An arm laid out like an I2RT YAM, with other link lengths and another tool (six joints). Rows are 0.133 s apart.
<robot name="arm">
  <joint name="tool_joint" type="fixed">
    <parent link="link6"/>
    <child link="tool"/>
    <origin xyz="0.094 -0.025 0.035" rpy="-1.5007 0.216 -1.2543"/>
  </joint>
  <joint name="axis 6" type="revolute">
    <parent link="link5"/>
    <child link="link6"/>
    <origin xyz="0.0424 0 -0.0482"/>
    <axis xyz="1 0 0"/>
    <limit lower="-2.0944" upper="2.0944"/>
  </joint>
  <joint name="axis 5" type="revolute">
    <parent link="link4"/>
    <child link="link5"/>
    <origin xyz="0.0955 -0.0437 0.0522"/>
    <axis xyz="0 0 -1"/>
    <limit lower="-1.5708" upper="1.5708"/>
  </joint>
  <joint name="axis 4" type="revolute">
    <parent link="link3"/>
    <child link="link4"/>
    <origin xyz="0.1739 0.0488 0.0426"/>
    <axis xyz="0 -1 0"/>
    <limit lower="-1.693" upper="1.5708"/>
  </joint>
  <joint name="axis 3" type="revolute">
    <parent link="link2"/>
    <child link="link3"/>
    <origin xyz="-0.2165 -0.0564 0"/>
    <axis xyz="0 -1 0"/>
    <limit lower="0" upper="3.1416"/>
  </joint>
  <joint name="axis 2" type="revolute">
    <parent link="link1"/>
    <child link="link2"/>
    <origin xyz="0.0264 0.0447 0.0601"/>
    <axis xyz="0 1 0"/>
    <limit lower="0" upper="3.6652"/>
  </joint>
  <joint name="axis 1" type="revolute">
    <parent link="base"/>
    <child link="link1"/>
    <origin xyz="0 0 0.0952"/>
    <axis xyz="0 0 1"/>
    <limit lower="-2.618" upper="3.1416"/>
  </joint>
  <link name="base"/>
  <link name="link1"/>
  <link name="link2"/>
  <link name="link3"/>
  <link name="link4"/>
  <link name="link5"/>
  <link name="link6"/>
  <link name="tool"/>
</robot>
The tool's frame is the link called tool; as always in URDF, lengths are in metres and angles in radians.
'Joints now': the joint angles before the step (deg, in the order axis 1, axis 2, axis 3, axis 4, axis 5, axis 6). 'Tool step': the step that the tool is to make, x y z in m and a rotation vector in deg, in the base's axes. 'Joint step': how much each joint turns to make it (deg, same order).
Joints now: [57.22, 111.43, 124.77, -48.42, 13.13, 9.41]
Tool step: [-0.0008, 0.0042, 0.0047, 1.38, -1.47, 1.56]
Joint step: [0.00, -1.24, -2.97, 3.97, -1.02, -1.31]
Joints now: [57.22, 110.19, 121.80, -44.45, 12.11, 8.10]
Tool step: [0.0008, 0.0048, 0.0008, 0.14, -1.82, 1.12]
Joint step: [0.09, -0.34, -2.33, 3.46, -0.10, -1.82]
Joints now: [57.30, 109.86, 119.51, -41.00, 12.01, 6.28]
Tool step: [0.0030, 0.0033, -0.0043, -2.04, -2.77, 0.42]
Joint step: [0.09, 0.17, -2.50, 3.15, 1.50, -3.19]
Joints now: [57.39, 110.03, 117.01, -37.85, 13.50, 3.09]
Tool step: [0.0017, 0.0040, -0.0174, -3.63, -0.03, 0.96]
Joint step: [-0.01, 1.37, -1.09, -0.04, 0.23, -2.26]
